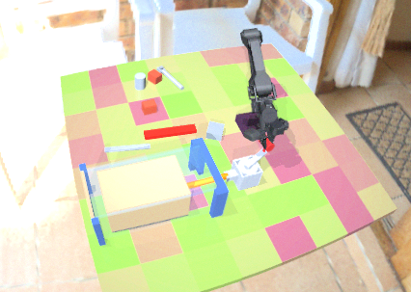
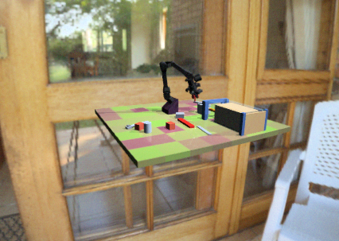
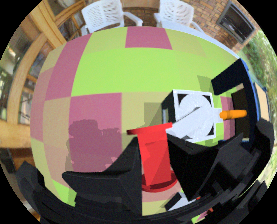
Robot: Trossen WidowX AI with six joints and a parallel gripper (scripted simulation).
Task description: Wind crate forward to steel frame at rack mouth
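Right now the winch handle is 40 mm ahead of my gripper tip and 30 mm below it. Also, from my gripper tip: grey block: 90 mm ahead, 250 mm to the right, 120 mm below; then grey winch: 80 mm ahead, 10 mm to the left, 100 mm below; then red grip: 20 mm to the right.
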